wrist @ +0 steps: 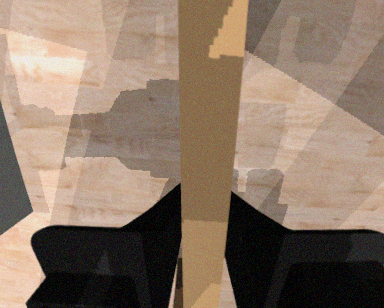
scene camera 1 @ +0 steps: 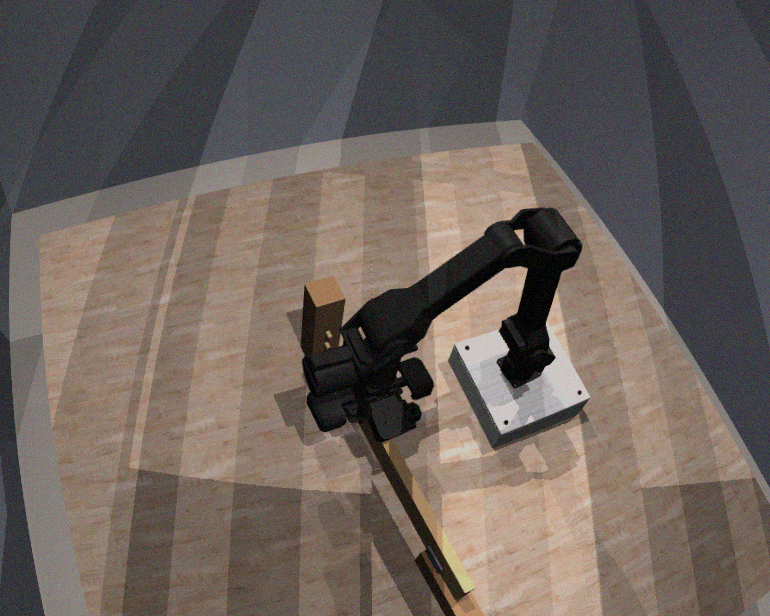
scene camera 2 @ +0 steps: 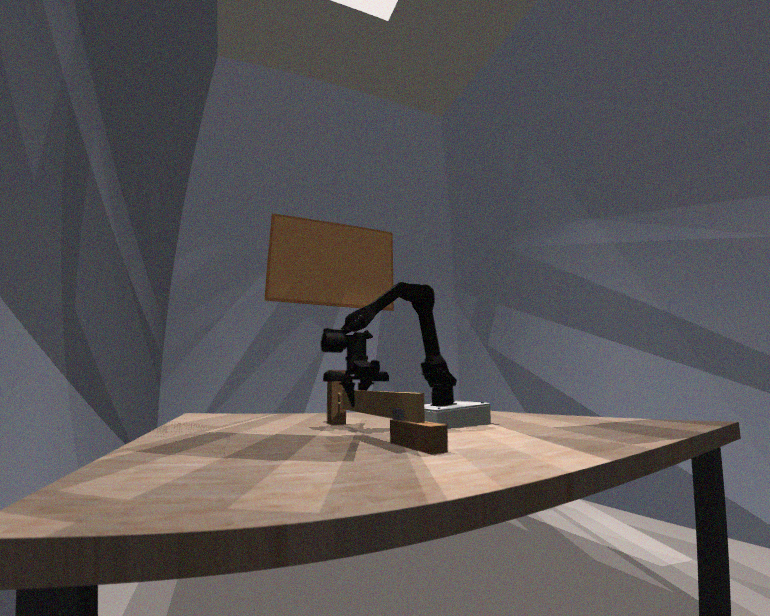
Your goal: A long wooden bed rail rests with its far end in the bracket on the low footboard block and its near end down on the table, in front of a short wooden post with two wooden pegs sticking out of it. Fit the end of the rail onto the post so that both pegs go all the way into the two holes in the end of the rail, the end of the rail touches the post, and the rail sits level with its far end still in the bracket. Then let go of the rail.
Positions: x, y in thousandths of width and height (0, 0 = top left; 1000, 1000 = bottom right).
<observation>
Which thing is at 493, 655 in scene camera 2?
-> A wooden rail.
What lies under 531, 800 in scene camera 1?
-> A wooden rail.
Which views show the gripper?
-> The wrist view, scene camera 1 and scene camera 2: all of them.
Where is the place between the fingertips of the gripper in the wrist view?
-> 522, 612
</observation>
